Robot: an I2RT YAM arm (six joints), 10 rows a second.
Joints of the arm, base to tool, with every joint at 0 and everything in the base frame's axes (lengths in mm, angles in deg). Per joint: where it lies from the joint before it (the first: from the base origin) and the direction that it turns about. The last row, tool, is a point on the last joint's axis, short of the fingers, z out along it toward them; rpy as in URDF.
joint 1: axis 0 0 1 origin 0.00 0.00 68.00
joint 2: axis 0 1 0 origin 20.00 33.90 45.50
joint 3: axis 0 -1 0 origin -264.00 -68.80 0.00
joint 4: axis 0 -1 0 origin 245.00 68.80 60.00
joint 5: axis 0 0 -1 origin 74.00 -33.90 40.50
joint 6: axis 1 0 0 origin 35.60 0.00 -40.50
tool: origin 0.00 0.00 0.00 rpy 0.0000 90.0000 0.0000
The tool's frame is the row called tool.
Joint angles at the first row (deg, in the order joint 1, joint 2, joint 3, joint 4, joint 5, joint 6):
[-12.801, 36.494, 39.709, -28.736, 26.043, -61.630]
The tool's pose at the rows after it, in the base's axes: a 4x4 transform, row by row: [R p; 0 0 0 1], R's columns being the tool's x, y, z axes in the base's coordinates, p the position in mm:
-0.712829, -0.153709, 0.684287, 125.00; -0.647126, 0.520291, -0.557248, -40.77; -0.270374, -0.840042, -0.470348, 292.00; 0, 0, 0, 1
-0.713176, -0.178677, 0.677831, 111.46; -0.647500, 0.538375, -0.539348, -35.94; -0.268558, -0.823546, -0.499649, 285.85; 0, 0, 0, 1
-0.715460, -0.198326, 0.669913, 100.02; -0.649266, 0.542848, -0.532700, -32.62; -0.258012, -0.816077, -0.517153, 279.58; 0, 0, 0, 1
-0.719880, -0.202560, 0.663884, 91.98; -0.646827, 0.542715, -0.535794, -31.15; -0.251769, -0.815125, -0.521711, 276.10; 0, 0, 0, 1
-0.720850, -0.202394, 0.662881, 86.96; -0.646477, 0.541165, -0.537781, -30.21; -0.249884, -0.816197, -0.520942, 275.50; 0, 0, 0, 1
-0.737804, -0.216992, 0.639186, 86.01; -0.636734, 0.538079, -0.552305, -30.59; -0.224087, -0.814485, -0.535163, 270.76; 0, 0, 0, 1
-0.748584, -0.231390, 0.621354, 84.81; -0.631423, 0.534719, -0.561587, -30.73; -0.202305, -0.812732, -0.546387, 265.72; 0, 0, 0, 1
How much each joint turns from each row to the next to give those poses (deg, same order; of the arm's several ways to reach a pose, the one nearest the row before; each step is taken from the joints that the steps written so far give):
[1.052, -2.245, 0.414, -8.118, -2.075, 3.177]
[0.898, -3.412, -0.874, -4.631, -0.258, 1.188]
[0.687, -3.097, -1.048, -3.443, 0.252, 0.387]
[0.144, -2.246, -0.634, -2.076, 0.376, 0.100]
[0.114, -1.340, -0.074, -1.279, 0.227, -0.001]
[0.104, -0.075, -0.664, -0.943, 1.248, 0.006]
[0.083, -0.334, -0.836, -0.710, 0.843, -0.133]

